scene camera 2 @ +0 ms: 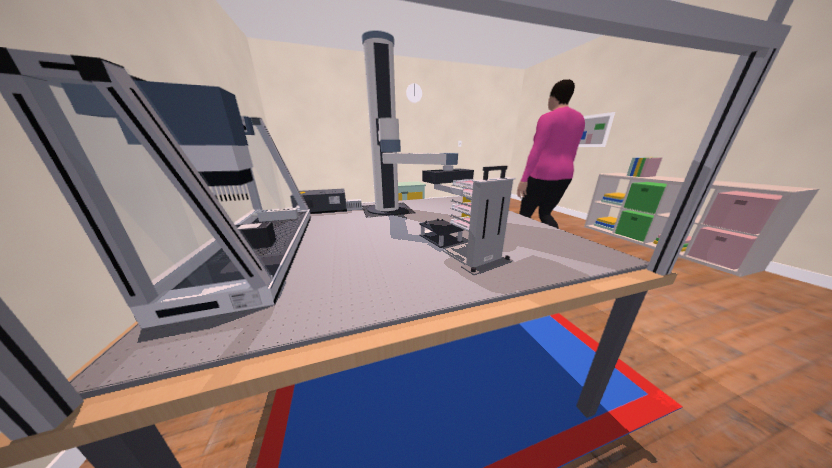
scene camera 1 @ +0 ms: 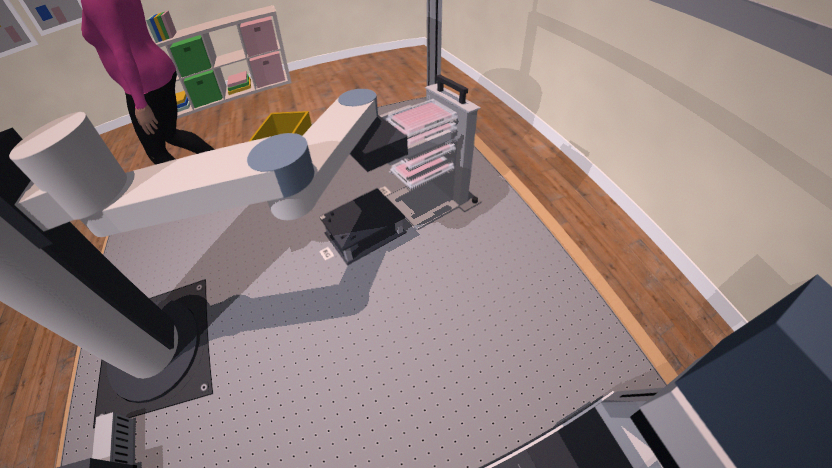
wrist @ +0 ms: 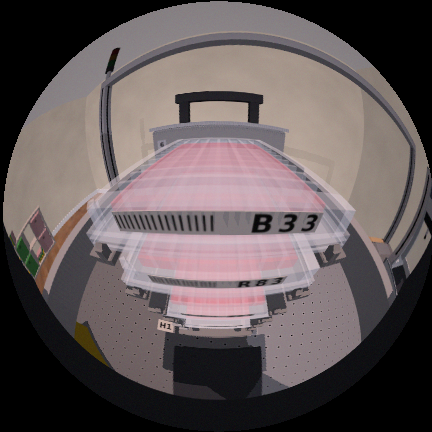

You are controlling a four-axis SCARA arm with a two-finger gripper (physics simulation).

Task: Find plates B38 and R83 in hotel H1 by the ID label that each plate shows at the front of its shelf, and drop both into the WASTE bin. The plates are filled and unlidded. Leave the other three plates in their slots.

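Places are measured from the arm's base along level axes (x left, y back, z up), in millimetres.
Where they show: gripper, fingertip midpoint: (scene camera 1: 429,120) (wrist: 218,175); arm's base, origin of the base link: (scene camera 2: 387,211) (scene camera 1: 156,350).
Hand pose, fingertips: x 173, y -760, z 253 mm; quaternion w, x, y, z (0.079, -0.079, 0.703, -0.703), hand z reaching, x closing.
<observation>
Each offset is from my fingertips to the top centre of the thing. "*": to the spot under its first point.
In the wrist view a filled, unlidded pink plate labelled B33 @[dy +18, dx -4, dz +26 mm] (wrist: 220,175) (scene camera 1: 425,115) is on the top shelf of hotel H1 (wrist: 220,131) (scene camera 1: 464,154) (scene camera 2: 488,224). Plate R83 @[dy +18, dx -4, dz -3 mm] (wrist: 220,285) is directly below it, its label partly seen through clear plastic. More pink plates sit lower; their labels are unreadable. No B38 label shows. My gripper (wrist: 220,220) (scene camera 2: 454,187) is open, at the hotel's front, its fingers reaching along both sides of the upper plates. The fingertips are hidden, so their exact shelf is unclear. The yellow WASTE bin @[dy +325, dx +220, dz -40 mm] (scene camera 1: 283,125) (wrist: 89,344) is partly hidden by the arm.
A low black stand (scene camera 1: 365,218) (scene camera 2: 440,228) (wrist: 217,370) is in front of the hotel. The hotel has a black top handle @[* dy -53, dx +12, dz +73 mm] (wrist: 219,96) (scene camera 1: 452,88). A frame post @[* dy -256, dx +512, dz -15 mm] (scene camera 1: 434,46) rises behind it. A large framed machine @[* dy -26, dx -713, dz +125 mm] (scene camera 2: 192,151) stands across the table. A person (scene camera 2: 555,145) stands beyond.
</observation>
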